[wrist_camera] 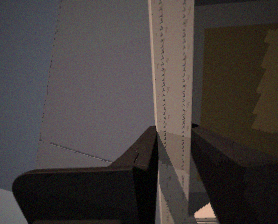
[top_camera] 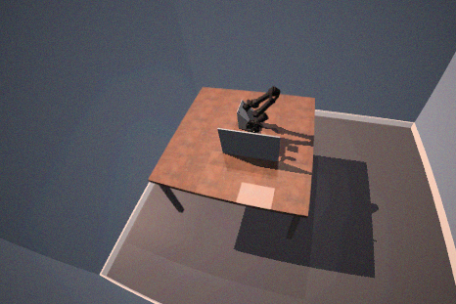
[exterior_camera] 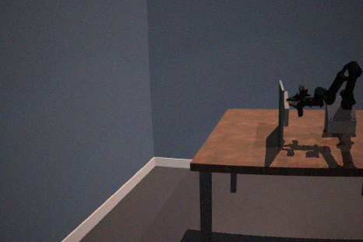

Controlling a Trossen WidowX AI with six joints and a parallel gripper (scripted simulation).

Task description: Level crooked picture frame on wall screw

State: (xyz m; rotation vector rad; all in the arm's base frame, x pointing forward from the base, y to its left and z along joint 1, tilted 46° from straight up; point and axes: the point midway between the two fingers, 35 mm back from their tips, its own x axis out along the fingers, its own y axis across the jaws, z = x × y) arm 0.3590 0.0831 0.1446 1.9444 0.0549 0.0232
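Now: the picture frame 5 cm below my gripper tip, 2 cm to the right of it and 1 cm ahead of it. Round my gripper tip: grey wall panel 6 cm below, 2 cm to the right, 2 cm ahead.
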